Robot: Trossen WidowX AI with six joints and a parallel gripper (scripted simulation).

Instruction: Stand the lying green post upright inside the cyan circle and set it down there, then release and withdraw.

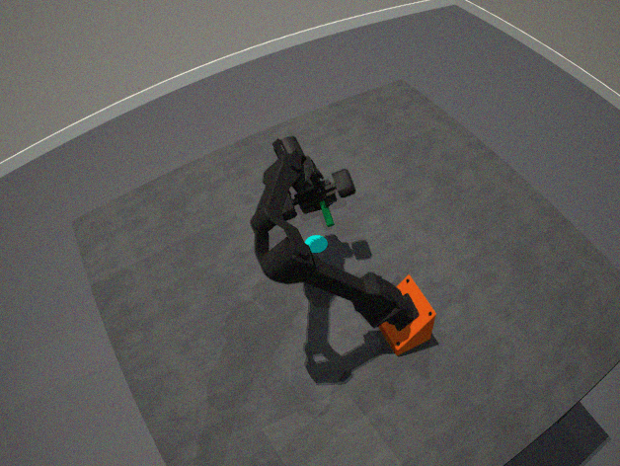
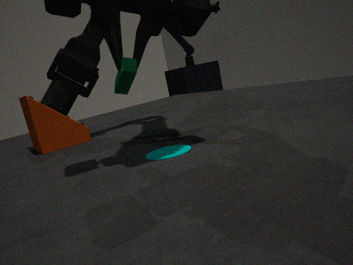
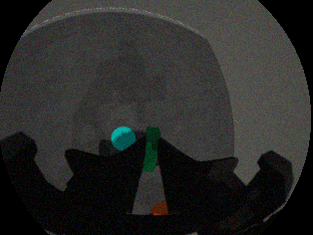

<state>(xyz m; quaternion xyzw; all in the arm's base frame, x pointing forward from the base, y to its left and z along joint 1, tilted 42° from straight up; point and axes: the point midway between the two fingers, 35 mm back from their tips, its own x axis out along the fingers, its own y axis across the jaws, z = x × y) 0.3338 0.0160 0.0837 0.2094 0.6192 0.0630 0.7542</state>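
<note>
My gripper tip is now 110 mm above the cyan circle, 30 mm to the right of it and 20 mm past it. The rest, counted from my gripper tip: green post (20 mm behind, 10 mm below).
</note>
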